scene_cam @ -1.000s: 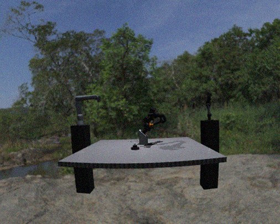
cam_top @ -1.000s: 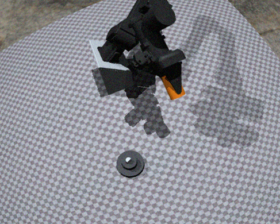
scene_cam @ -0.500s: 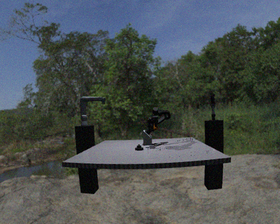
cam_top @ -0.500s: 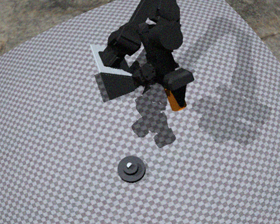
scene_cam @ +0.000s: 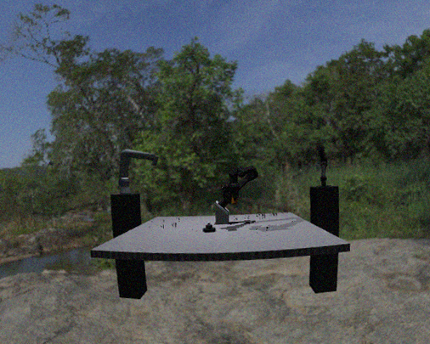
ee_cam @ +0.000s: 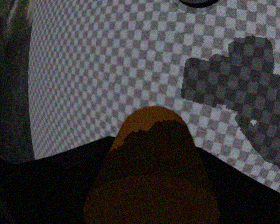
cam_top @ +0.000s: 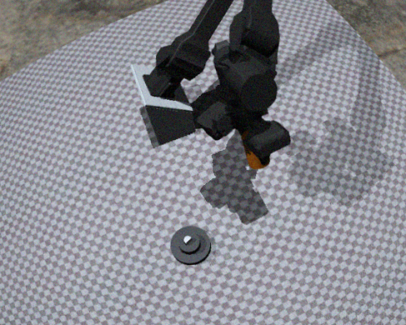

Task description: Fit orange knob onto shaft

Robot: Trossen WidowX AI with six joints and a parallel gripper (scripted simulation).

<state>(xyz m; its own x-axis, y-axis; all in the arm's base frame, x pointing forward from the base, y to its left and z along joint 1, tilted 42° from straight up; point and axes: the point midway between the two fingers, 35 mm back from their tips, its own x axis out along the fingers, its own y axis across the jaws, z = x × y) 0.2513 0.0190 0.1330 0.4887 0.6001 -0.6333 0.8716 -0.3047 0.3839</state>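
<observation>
Now: the orange knob 30 mm above my gripper tip and 20 mm behind it. Also, from my gripper tip: round dark pedestal (180 mm to the right, 150 mm below, 50 mm ahead).
</observation>
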